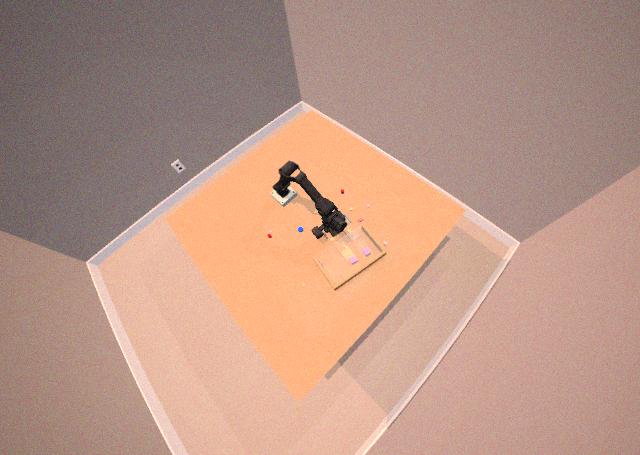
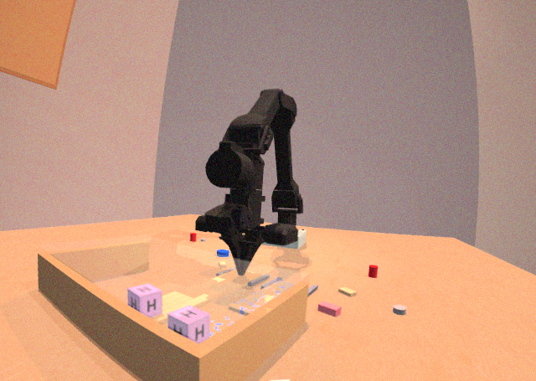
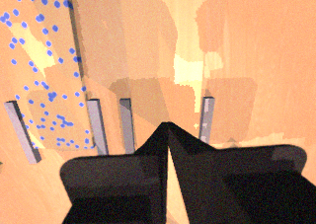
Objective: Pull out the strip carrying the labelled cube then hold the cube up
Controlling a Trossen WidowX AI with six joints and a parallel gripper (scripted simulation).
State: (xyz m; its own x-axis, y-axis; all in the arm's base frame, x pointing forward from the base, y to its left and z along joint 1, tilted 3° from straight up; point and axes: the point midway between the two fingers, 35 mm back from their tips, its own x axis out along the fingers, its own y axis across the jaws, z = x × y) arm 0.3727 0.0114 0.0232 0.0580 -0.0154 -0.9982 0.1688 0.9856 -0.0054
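My gripper tip is now 100 mm short of the pale yellow strip and 20 mm to the left of it. From my gripper tip the other things lie so: pink block 80 mm ahead, 170 mm to the left; blue disc 130 mm behind, 100 mm to the right; small tan block 50 mm behind, 60 mm to the right.
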